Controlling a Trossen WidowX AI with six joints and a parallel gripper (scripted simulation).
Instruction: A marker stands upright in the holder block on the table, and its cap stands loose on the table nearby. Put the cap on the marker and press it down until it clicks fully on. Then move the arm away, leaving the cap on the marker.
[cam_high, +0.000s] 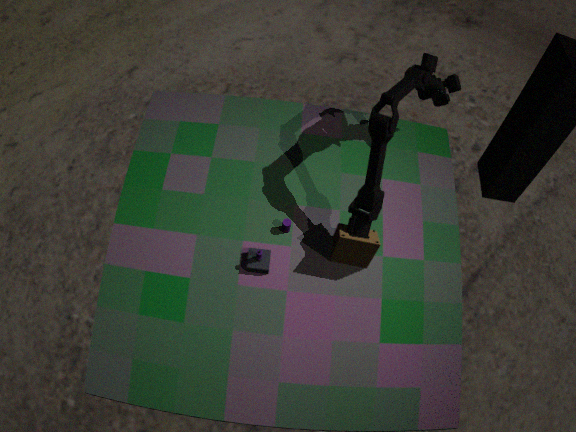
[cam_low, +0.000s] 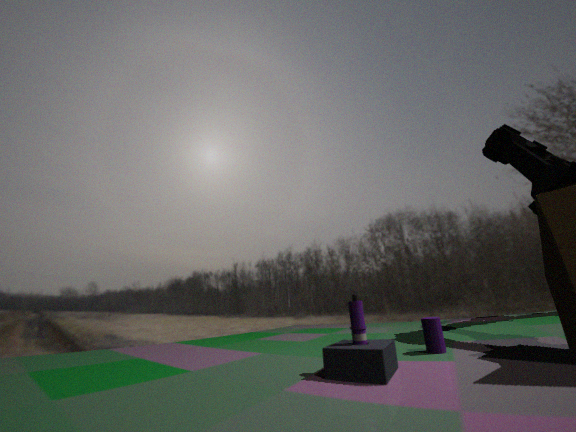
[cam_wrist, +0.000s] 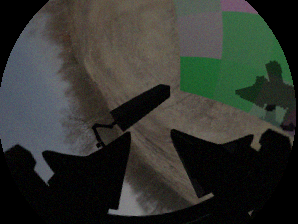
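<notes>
Now: the purple cap 560 mm ahead of my gripper tip, 490 mm to the left of it and 300 mm below it. Also, from my gripper tip: dark grey holder block (640 mm ahead, 630 mm to the left, 300 mm below); purple marker (640 mm ahead, 630 mm to the left, 250 mm below).
</notes>
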